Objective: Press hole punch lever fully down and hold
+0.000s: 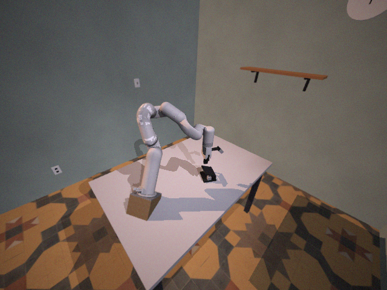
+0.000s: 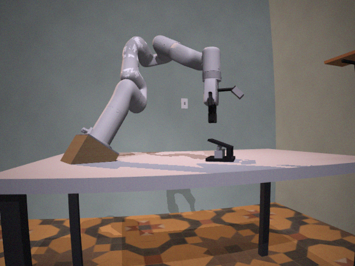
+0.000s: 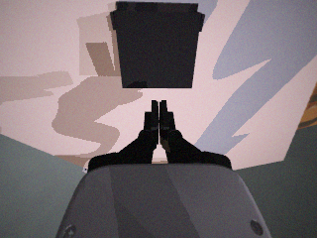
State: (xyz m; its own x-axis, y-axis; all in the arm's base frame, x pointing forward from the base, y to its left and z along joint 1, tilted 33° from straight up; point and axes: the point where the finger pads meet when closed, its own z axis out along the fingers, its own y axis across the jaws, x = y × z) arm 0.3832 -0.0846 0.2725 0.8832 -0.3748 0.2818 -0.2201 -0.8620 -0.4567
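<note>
The hole punch lever is 11 cm below my hand, 3 cm ahead of it and 1 cm to the right of it. Also, from my hand: black hole punch 13 cm below, 4 cm ahead, 1 cm to the right.
</note>
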